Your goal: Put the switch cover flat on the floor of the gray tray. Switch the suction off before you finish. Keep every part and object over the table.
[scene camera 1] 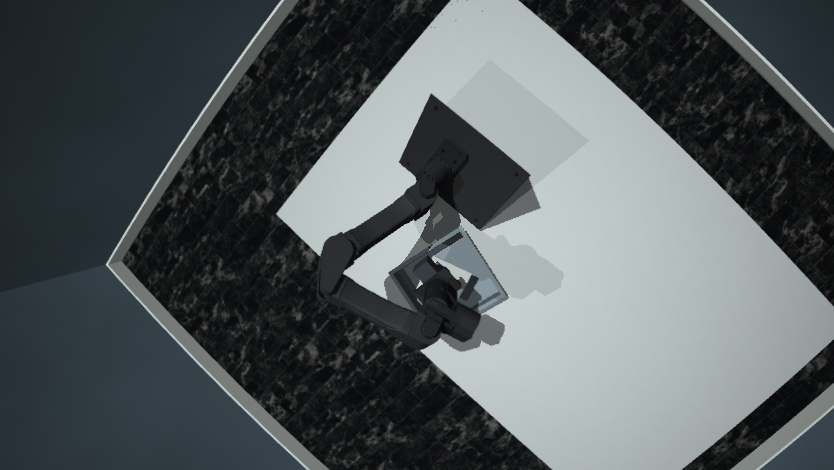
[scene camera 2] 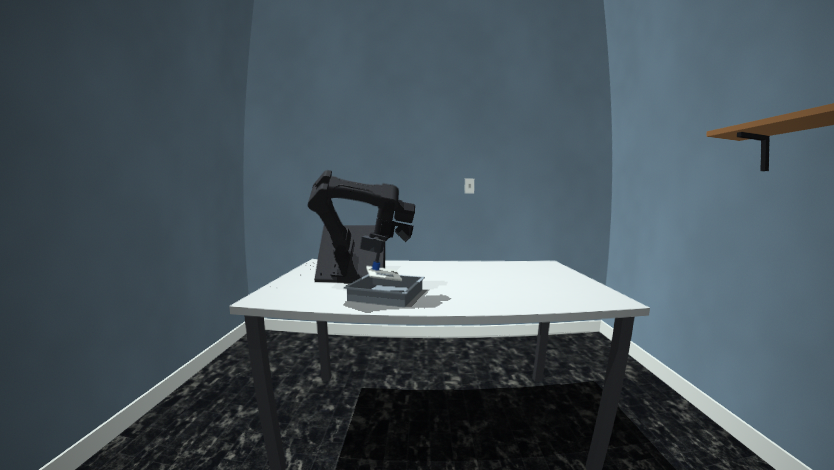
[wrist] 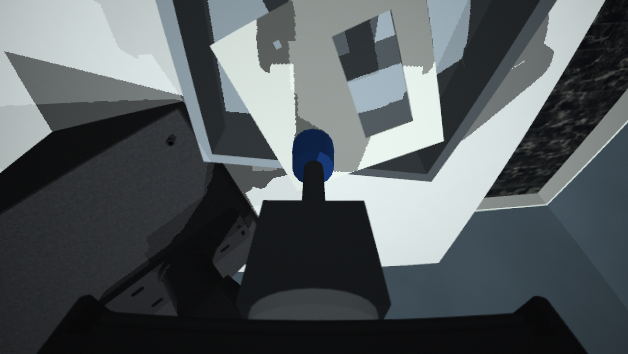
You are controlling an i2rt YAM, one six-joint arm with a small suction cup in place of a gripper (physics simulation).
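Note:
The white switch cover, a thin plate with a rectangular opening and a small hole, hangs from my blue suction cup. The cup touches it near one corner. The cover is above the gray tray and looks slightly tilted in scene camera 2. In the wrist view its corner by the cup overlaps the tray's near rim. The tray floor shows through the opening. In scene camera 1 the arm hides much of the cover and part of the tray.
A large dark tilted plate stands by the arm's base, close to the tray. The white table has an edge near the tray. A wooden shelf is on the right wall, and a small white plate is on the back wall.

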